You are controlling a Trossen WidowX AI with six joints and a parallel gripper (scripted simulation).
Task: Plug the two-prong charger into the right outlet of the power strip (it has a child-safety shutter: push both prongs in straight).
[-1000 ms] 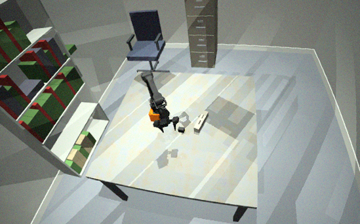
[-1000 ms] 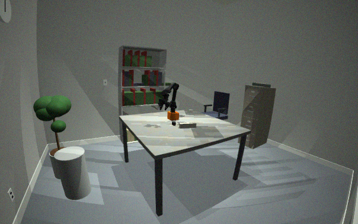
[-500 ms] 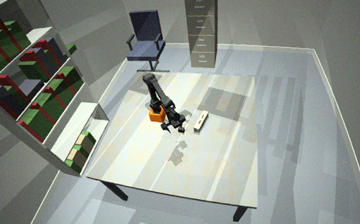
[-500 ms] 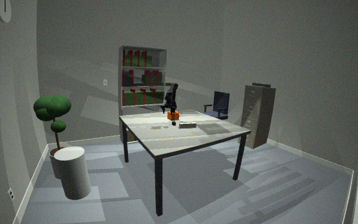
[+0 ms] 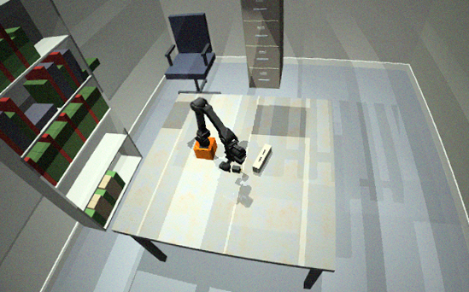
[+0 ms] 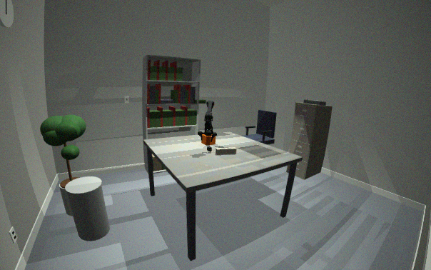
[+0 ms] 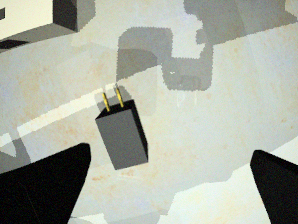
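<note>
My gripper tip is 80 mm above the two-prong charger, 40 mm to the right of it and 10 mm short of it.
</note>
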